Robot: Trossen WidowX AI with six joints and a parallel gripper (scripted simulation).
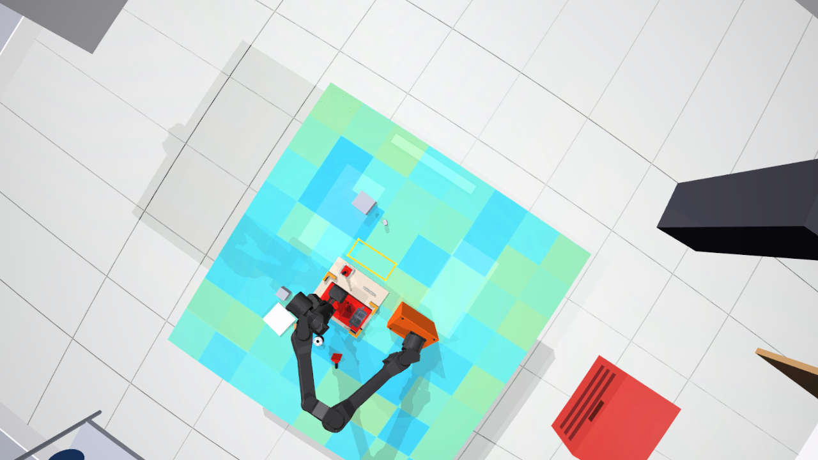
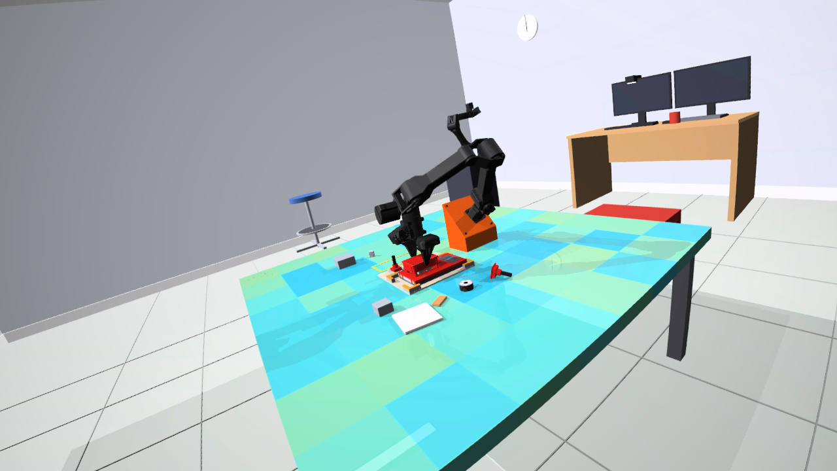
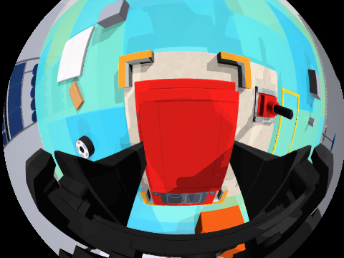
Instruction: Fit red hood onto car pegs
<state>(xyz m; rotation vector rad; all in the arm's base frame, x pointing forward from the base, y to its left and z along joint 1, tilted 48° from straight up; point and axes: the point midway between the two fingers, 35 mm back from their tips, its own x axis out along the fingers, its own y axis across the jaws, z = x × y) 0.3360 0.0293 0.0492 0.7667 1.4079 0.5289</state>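
My gripper tip is 10 mm below the red hood. Round my gripper tip: black wheel: 10 mm behind, 180 mm to the left, 40 mm below; then wooden chip: 80 mm ahead, 170 mm to the left, 50 mm below; then beige jig: 30 mm behind, 20 mm to the right, 40 mm below.
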